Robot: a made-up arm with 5 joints.
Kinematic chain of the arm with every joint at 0, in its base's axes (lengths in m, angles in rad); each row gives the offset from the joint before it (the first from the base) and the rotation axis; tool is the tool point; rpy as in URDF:
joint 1: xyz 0.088 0 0.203 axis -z
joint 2: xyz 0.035 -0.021 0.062 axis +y
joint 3: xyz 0.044 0 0.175 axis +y
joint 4: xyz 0.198 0 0.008 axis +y
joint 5: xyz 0.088 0.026 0 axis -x
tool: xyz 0 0 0 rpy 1.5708 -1.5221 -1.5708
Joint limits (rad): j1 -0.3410..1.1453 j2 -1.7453..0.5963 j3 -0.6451..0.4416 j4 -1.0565..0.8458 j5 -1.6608..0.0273
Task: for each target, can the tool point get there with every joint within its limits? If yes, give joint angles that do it. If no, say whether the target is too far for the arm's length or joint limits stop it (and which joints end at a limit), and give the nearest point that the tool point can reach.
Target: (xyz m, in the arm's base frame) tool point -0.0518 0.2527 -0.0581
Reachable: no: joint limits stop it (at a limit: joint 2, joint 3, joint 4) | nearest point -0.0955 0.3317 0.3808 | short by 0.448 m
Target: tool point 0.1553 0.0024 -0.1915
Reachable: no: joint limits stop it (at a limit: joint 2, joint 3, joint 4) | nearest point 0.3380 0.0089 0.1349 | short by 0.374 m
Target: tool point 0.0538 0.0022 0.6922
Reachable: yes | joints -0.0812 -0.7522 -0.4893 -0.7745 -0.6287
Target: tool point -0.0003 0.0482 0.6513
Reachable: yes | joints 0.4498 -1.1568 -0.1694 -0.6304 -0.4442
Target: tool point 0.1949 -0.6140 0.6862
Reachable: no: too far | nearest point 0.2554 -0.3573 0.5314 | short by 0.306 m
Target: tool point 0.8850 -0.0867 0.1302
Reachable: no: too far | nearest point 0.5205 -0.0471 0.2781 | short by 0.395 m
